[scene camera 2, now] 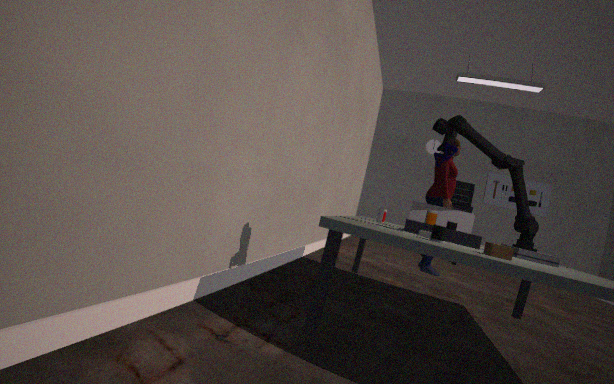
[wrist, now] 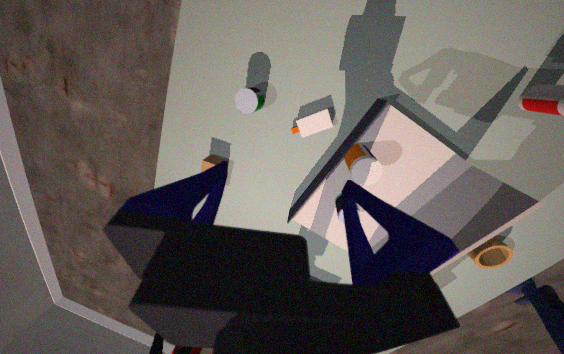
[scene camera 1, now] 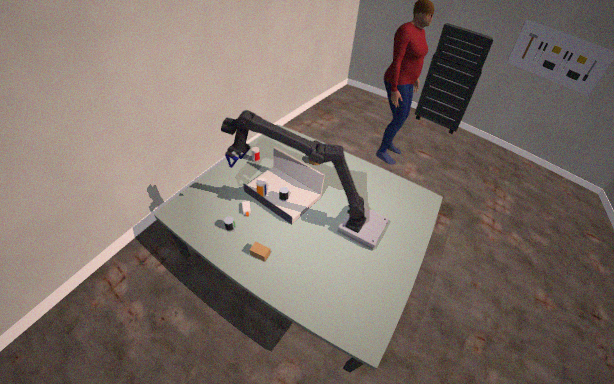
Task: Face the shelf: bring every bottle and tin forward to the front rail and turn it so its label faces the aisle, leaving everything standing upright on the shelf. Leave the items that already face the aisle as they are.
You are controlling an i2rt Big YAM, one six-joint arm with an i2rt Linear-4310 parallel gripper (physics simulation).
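Pixels of known places: gripper, between the fingertips: (scene camera 2: 441,163) (wrist: 287,177) (scene camera 1: 235,162); arm's base, origin of its link: (scene camera 2: 523,249) (scene camera 1: 355,222).
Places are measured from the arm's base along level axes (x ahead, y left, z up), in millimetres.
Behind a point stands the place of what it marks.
The low white shelf (scene camera 1: 298,173) {x 468, y -111, z 48 mm} has a dark front rail (scene camera 1: 272,206) {x 463, y 169, z -9 mm} (wrist: 322,177) {x 492, y 166, z 0 mm}. An orange and white bottle (scene camera 1: 261,188) {x 562, y 144, z 61 mm} (scene camera 2: 431,218) {x 584, y 151, z 46 mm} (wrist: 356,157) {x 593, y 148, z 71 mm} with a dark blue patch stands upright close behind the rail. Its orange side faces the rail. A black tin (scene camera 1: 284,194) {x 433, y 90, z 44 mm} with a pale top stands upright on the shelf, farther along and back from the rail. In the wrist view a finger partly hides the tin (wrist: 340,204) {x 459, y 96, z 32 mm}; its label cannot be made out. My gripper (scene camera 1: 237,158) {x 609, y 280, z 322 mm} (wrist: 287,177) {x 609, y 280, z 322 mm} is open and empty, high above the table beyond the shelf's bottle end.
Off the shelf are a black tin with green (scene camera 1: 229,223) {x 565, y 428, z 15 mm} (wrist: 247,101) {x 584, y 411, z 17 mm}, a white box with an orange end (scene camera 1: 246,208) {x 587, y 263, z -25 mm} (wrist: 315,123) {x 601, y 247, z -25 mm}, a red-white can (scene camera 1: 256,154) {x 841, y -138, z 14 mm} (wrist: 542,106) {x 841, y -138, z 0 mm}, an orange block (scene camera 1: 260,251) {x 324, y 458, z -3 mm} and an orange ring-shaped cup (wrist: 478,256) {x 485, y -365, z -4 mm}. A person (scene camera 1: 407,55) stands beyond the table.
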